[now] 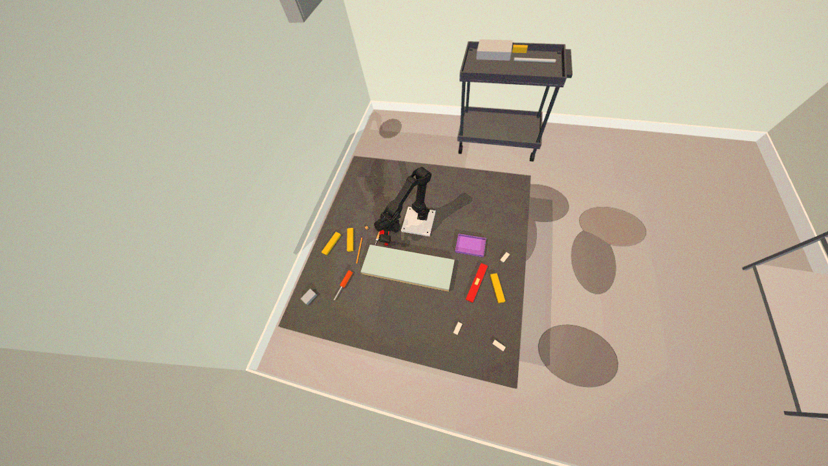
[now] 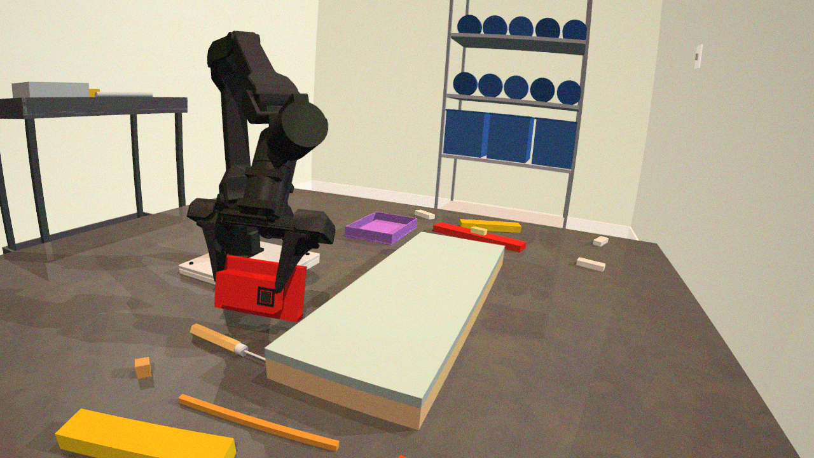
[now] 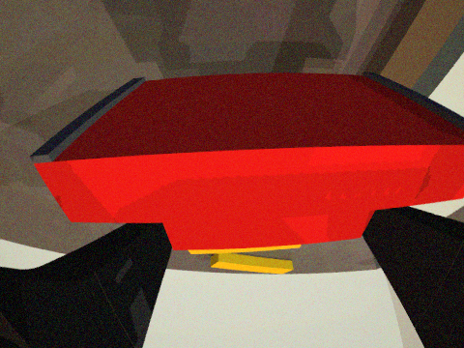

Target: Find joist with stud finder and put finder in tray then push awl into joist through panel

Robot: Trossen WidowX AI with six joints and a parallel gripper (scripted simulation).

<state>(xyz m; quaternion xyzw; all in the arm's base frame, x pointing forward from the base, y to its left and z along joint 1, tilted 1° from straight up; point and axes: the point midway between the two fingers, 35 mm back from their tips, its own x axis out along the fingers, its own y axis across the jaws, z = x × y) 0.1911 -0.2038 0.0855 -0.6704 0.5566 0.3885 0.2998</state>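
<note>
Now: the red stud finder 10 mm ahead of my gripper tip, 10 mm to the left of it and 10 mm below it. The rest, counted from my gripper tip: awl (30 mm to the right, 70 mm below); small orange cube (60 mm behind, 130 mm to the right, 70 mm below); square indicator light (30 mm ahead).
</note>
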